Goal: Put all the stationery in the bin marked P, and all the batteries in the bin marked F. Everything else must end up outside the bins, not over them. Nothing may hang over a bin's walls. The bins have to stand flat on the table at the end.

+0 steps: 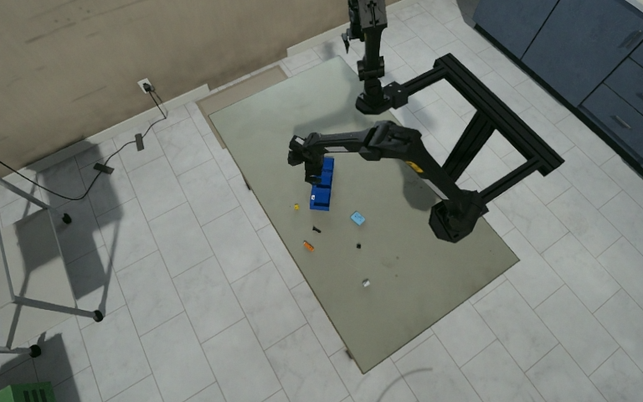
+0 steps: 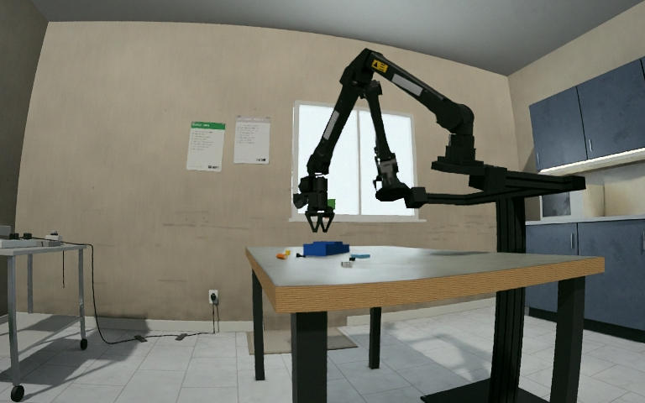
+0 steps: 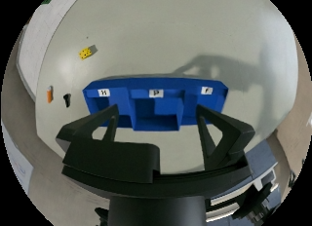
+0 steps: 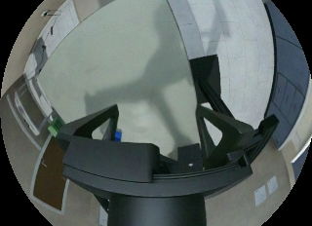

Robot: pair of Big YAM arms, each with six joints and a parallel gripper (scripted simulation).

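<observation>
Now: the orange battery 140 mm ahead of my left hand, 260 mm to the left of it and 80 mm below it. Also, from my left hand: black pen-like piece: 90 mm ahead, 210 mm to the left, 80 mm below; yellow piece: 120 mm ahead, 80 mm to the left, 80 mm below; blue three-compartment bin row: 30 mm behind, 20 mm to the left, 70 mm below.
</observation>
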